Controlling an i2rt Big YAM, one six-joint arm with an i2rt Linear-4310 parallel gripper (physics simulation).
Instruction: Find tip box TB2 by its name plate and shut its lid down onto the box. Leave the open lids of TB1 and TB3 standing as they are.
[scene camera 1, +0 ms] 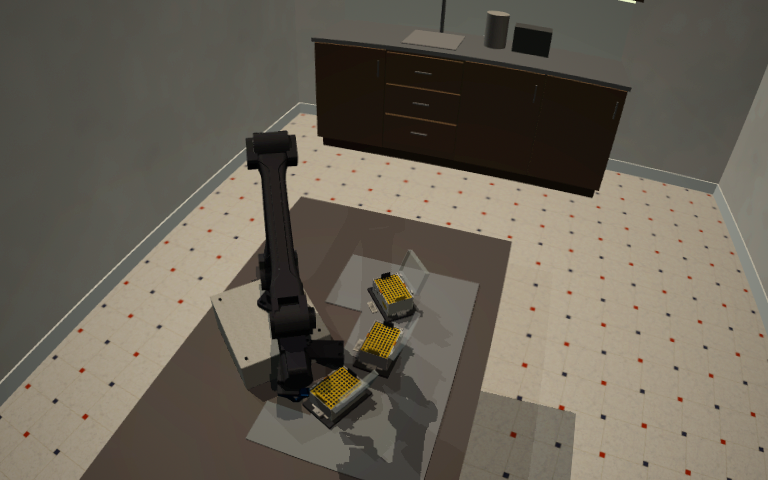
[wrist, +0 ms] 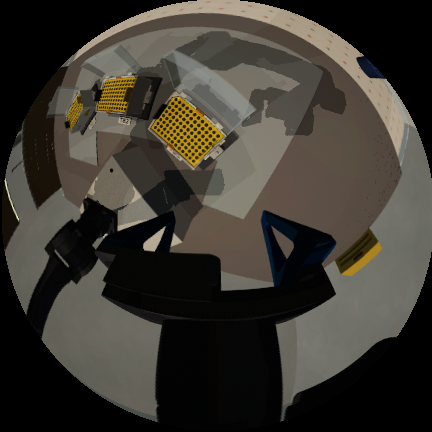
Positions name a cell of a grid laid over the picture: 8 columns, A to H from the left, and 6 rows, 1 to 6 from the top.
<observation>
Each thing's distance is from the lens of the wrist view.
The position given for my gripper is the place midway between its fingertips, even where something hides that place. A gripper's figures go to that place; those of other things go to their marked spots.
my gripper (wrist: E3): 13 cm
grey mat (wrist: F2): 32 cm
tip box TB3 (wrist: B2): 50 cm
The marked spots on the tip box TB3 and the grey mat are 49 cm apart.
</observation>
